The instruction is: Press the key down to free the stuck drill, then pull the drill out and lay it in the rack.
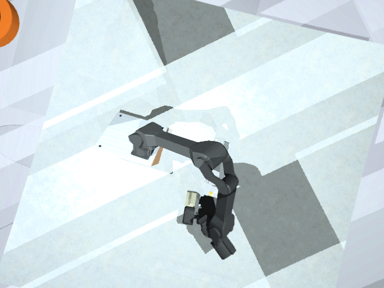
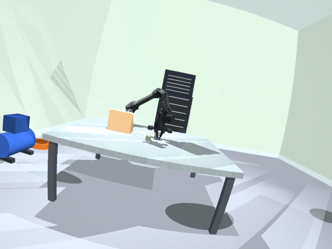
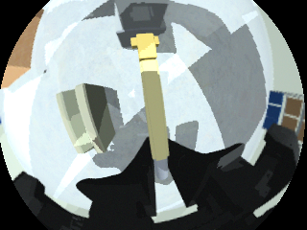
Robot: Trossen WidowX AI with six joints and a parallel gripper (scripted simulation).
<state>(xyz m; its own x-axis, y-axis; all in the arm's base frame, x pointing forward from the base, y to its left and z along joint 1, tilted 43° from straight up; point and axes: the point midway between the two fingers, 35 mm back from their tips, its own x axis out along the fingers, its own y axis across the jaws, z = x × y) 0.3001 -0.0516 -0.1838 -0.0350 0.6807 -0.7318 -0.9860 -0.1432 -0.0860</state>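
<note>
Now: the beige ribbed rack 8 cm behind my gripper tip and 3 cm to the left of it. Also, from my gripper tip: small dark part (4 cm behind, 23 cm to the left, 3 cm above); small grey fixture (3 cm behind, 20 cm to the left, 2 cm above).
</note>
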